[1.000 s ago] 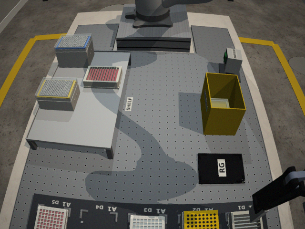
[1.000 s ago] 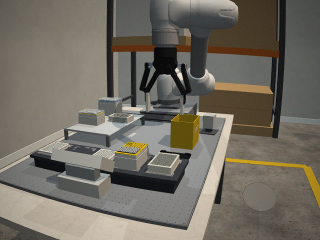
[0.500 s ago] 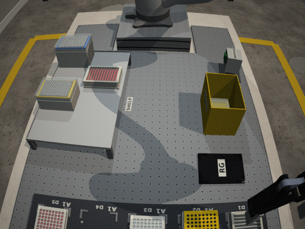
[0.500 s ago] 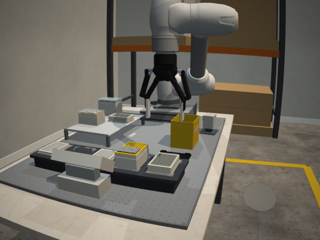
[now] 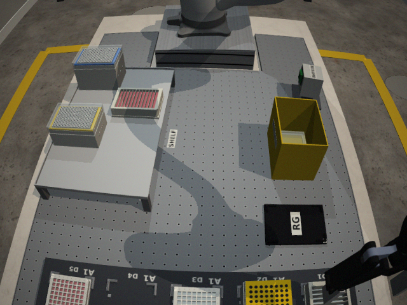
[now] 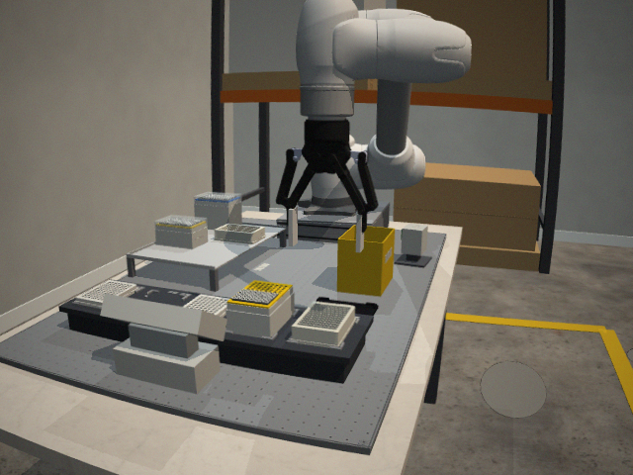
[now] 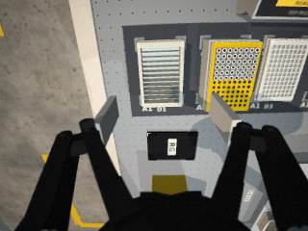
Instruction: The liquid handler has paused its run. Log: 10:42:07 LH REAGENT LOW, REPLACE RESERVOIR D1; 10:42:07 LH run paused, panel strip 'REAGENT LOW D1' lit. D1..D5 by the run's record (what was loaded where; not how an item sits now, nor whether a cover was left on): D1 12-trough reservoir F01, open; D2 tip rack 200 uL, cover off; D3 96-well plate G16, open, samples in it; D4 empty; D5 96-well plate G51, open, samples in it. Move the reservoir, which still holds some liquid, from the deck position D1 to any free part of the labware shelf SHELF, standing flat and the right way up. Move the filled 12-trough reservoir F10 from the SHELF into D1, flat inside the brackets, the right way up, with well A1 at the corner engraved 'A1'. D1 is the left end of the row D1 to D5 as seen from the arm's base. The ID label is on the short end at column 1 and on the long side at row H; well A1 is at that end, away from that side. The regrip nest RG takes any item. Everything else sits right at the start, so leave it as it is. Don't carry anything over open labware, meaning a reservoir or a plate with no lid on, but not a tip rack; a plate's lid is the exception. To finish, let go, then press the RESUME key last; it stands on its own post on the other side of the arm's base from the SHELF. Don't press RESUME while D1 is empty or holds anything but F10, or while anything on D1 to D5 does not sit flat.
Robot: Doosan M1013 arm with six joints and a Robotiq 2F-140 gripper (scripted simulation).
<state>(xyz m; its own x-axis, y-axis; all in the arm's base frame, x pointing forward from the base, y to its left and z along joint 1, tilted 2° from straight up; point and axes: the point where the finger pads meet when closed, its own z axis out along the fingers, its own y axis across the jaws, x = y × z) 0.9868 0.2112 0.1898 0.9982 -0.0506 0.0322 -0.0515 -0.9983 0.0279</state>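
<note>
The pale 12-trough reservoir is 170 mm below my hand. Also, from my hand: yellow bin (440 mm behind, 190 mm below); then black RG nest (230 mm behind, 20 mm to the right, 230 mm below); then yellow tip rack (10 mm behind, 130 mm to the right, 130 mm below).
</note>
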